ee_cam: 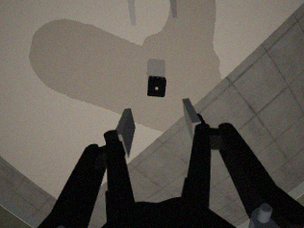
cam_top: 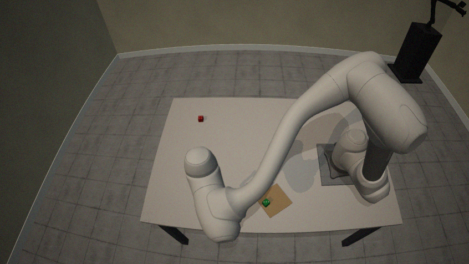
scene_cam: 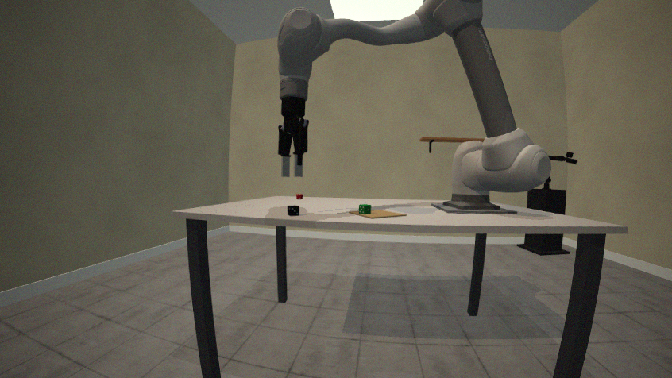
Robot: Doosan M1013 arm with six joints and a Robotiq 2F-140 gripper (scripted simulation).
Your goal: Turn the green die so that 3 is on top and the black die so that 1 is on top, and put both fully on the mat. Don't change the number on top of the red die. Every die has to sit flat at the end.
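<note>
My hand is 1 cm to the left of the black die and 14 cm above it. From my hand the other things lie so: red die 11 cm ahead, 64 cm to the right, 14 cm below; green die 23 cm behind, 5 cm to the right, 13 cm below; tan mat 28 cm behind, 7 cm to the right, 15 cm below.
</note>
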